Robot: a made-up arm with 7 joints.
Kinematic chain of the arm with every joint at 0, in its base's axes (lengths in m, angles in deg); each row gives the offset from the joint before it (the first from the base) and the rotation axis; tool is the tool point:
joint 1: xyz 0 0 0.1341 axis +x
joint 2: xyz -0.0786 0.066 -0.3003 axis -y
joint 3: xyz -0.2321 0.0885 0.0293 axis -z
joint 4: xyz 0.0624 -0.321 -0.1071 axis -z
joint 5: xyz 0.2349 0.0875 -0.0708 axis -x
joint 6: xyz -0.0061 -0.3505 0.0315 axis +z
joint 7: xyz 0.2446 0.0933 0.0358 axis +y
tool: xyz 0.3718 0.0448 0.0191
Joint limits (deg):
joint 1: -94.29..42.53
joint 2: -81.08..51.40
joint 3: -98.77..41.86
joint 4: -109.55..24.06
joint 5: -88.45..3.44
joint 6: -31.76..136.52
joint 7: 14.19..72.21
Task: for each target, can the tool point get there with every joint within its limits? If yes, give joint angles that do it. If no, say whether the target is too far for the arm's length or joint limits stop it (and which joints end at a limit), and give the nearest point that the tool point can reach.
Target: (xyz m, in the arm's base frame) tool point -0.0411 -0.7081 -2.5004
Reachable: no: too far | nearest point -0.0613 -0.3877 -1.3083 | short by 1.235 m
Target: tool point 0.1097 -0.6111 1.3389
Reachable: no: joint limits stop it (at a limit: joint 1, joint 2, joint 4, joint 6, joint 7) | nearest point 0.0902 -0.6058 1.2470 | short by 0.094 m
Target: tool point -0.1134 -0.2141 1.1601
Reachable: no: joint limits stop it (at a limit: joint 1, joint 2, joint 5, joint 6, joint 7) | nearest point -0.2002 -0.2277 1.1611 | short by 0.088 m
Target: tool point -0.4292 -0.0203 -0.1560
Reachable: yes | joints -8.32 -58.03 -53.23 -16.98 -27.91 110.64 48.90
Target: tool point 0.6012 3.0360 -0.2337
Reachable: no: too far | nearest point 0.1856 1.4495 -0.0415 | short by 1.651 m
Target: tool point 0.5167 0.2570 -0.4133
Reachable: yes | joints -14.13 35.89 15.31 -66.90 -44.24 -18.80 24.59
